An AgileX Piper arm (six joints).
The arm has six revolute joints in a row. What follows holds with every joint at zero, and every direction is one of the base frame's. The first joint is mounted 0.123 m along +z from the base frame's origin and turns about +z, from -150 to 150 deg. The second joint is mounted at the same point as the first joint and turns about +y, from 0 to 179.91 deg. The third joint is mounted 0.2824 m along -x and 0.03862 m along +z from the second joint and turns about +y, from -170 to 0 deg. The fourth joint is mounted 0.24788 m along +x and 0.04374 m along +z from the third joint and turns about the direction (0.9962, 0, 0.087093), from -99.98 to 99.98 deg. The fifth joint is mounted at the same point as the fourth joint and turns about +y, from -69.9 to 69.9 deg. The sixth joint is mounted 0.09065 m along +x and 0.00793 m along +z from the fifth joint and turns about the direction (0.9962, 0, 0.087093), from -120 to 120 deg. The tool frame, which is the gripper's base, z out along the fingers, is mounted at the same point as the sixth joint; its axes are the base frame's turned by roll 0, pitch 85.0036 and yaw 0 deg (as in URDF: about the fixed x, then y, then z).
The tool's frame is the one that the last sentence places.
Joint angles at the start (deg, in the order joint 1, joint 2, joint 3, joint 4, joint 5, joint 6): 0.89, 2.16, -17.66, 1.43, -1.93, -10.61
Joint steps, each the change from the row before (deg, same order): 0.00, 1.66, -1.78, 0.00, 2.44, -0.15; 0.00, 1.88, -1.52, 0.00, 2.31, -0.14; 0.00, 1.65, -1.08, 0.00, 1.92, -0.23; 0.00, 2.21, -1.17, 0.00, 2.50, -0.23; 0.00, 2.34, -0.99, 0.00, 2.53, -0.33; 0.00, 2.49, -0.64, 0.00, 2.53, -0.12; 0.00, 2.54, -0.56, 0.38, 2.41, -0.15; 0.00, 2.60, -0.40, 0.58, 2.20, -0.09; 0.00, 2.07, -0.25, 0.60, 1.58, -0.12
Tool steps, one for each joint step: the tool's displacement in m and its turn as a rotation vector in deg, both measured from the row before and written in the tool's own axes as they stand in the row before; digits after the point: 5 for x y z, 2 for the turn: -0.00372, -0.00050, 0.00442, -0.43, 2.28, -0.15; -0.00205, -0.00025, 0.00509, -0.49, 2.62, -0.14; -0.00055, -0.00002, 0.00456, -0.46, 2.45, -0.23; 0.00070, 0.00021, 0.00625, -0.66, 3.48, -0.23; 0.00184, 0.00040, 0.00679, -0.74, 3.81, -0.32; 0.00387, 0.00077, 0.00758, -0.85, 4.30, -0.11; 0.00391, 0.00093, 0.00783, -0.94, 4.29, 0.23; 0.00426, 0.00108, 0.00824, -0.99, 4.29, 0.49; 0.00324, 0.00088, 0.00668, -0.81, 3.30, 0.48
